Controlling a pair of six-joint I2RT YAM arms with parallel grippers.
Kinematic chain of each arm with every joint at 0, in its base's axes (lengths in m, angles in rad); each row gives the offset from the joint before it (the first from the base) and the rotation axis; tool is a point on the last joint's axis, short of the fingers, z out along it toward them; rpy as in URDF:
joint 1: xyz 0 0 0.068 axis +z
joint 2: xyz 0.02 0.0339 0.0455 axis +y
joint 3: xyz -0.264 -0.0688 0 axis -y
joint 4: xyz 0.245 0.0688 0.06 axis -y
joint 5: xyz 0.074 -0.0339 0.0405 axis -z
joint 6: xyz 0.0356 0 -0.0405 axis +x
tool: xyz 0 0 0 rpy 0 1.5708 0
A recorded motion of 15 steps. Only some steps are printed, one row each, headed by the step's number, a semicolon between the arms.
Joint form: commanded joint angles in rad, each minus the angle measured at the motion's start. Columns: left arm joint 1, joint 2, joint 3, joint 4, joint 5, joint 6; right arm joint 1, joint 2, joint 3, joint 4, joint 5, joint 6.
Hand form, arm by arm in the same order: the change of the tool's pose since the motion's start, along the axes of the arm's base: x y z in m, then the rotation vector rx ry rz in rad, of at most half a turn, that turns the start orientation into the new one. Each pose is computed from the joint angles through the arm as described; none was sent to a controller.
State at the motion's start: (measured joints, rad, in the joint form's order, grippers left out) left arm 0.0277 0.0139 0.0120 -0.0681 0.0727 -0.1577; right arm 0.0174 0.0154 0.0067 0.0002 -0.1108 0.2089
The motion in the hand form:
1: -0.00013 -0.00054 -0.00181 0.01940 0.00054 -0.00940; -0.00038 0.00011 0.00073 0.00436 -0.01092 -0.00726
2: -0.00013 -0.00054 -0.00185 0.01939 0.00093 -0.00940; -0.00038 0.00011 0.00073 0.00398 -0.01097 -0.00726
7: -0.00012 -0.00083 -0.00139 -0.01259 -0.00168 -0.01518; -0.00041 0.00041 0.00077 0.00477 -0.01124 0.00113
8: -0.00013 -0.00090 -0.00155 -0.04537 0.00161 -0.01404; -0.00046 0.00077 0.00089 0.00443 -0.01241 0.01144
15: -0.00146 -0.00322 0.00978 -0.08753 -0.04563 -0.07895; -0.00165 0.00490 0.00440 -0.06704 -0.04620 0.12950
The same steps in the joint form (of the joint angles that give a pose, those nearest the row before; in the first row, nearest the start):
1: -0.0034 -0.0076 -0.0061 -0.0030 0.0046 0.0198; 0.0050 -0.0081 -0.0015 0.0049 0.0122 0.0042
2: -0.0034 -0.0076 -0.0061 -0.0034 0.0046 0.0198; 0.0050 -0.0081 -0.0015 0.0049 0.0122 0.0038
7: -0.0034 -0.0077 -0.0061 0.0007 0.0126 -0.0118; 0.0050 -0.0080 -0.0015 0.0054 0.0039 0.0046
8: -0.0038 -0.0076 -0.0061 -0.0008 0.0133 -0.0446; 0.0050 -0.0080 -0.0015 0.0065 -0.0065 0.0042
15: -0.0034 -0.0064 0.0168 0.0298 0.0794 -0.0858; 0.0050 -0.0080 0.0038 0.0214 -0.1251 -0.0679

